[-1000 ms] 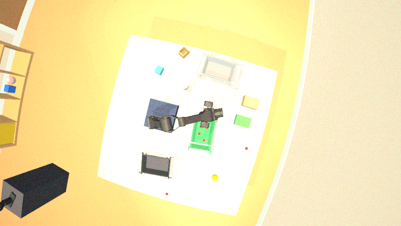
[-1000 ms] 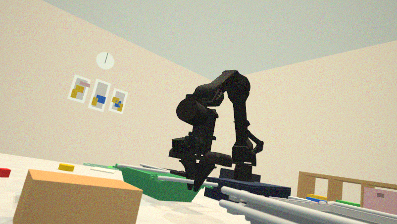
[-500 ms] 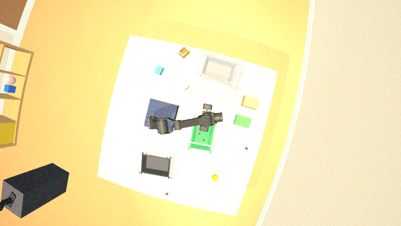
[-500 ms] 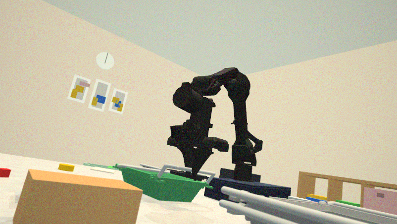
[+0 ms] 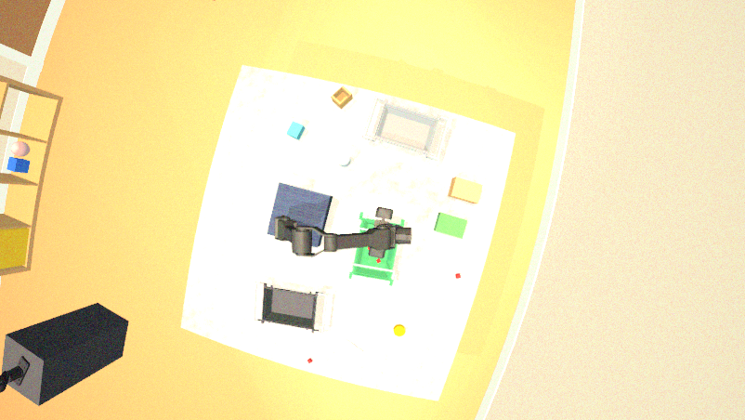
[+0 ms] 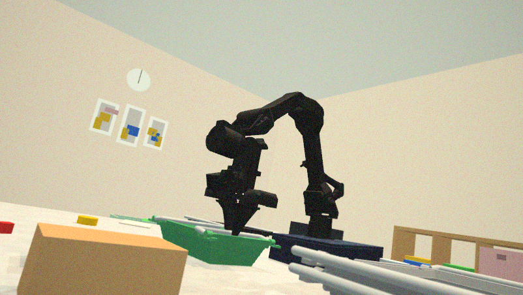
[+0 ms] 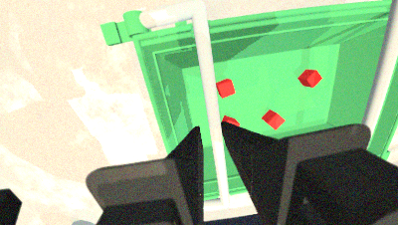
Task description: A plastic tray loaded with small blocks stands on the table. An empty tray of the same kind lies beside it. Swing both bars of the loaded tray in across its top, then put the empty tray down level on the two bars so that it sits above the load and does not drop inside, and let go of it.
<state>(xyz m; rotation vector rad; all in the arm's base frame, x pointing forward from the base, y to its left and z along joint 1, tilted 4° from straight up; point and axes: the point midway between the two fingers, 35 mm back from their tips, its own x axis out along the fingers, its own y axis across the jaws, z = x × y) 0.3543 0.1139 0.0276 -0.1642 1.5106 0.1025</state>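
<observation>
My gripper tip is now 24 cm past the black tray, 44 cm to the left of it and 1 cm above it. From my gripper tip the other things lie so: orange box 28 cm ahead, 28 cm to the left, 2 cm below; then green block 27 cm ahead, 12 cm to the left, 3 cm below; then red bit 39 cm ahead, 7 cm to the right, 5 cm below.
</observation>
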